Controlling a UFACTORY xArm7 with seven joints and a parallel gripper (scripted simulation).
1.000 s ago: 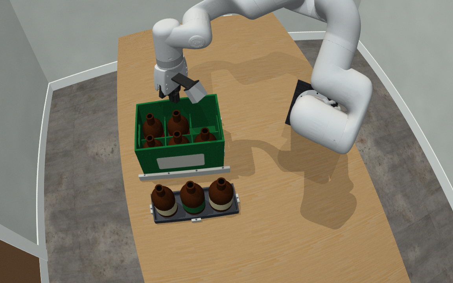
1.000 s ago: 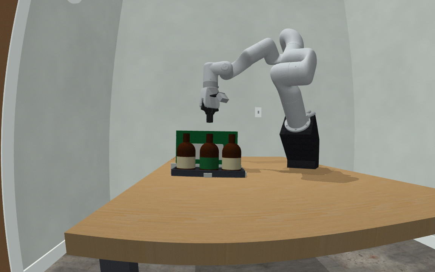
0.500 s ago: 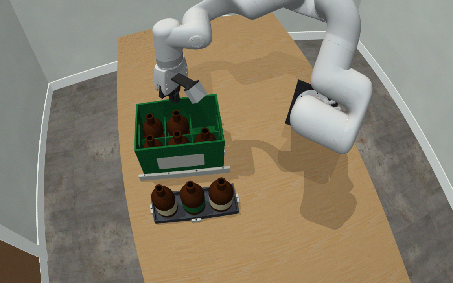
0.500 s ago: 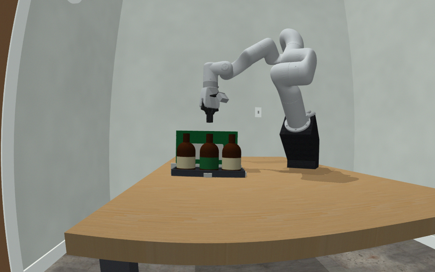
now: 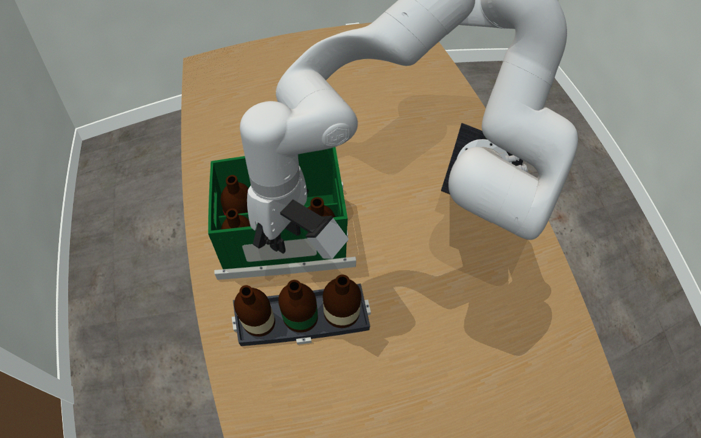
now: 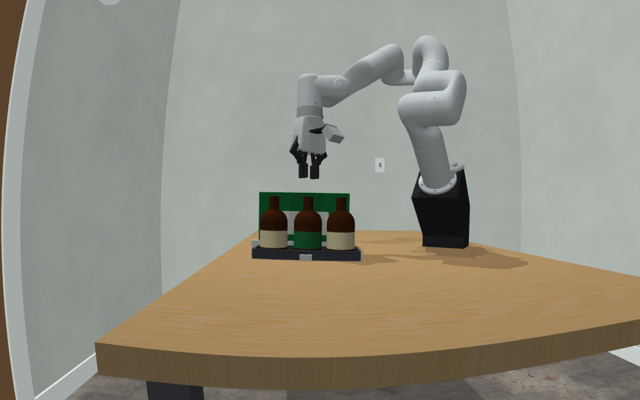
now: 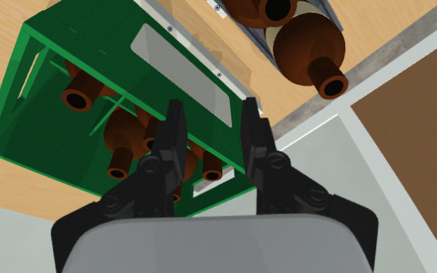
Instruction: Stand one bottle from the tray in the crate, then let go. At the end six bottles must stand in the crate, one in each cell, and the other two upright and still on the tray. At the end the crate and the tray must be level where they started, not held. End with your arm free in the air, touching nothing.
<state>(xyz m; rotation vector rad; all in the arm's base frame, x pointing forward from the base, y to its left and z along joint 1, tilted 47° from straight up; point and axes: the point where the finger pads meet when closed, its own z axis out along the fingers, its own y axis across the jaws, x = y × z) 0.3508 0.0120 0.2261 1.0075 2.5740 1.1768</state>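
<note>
The green-label bottle is 10 mm behind my hand, 60 mm to the left of it and 150 mm below it. From my hand the other things lie so: dark tray 10 mm behind, 60 mm to the left, 220 mm below; green crate 40 mm ahead, 140 mm to the right, 150 mm below.
</note>
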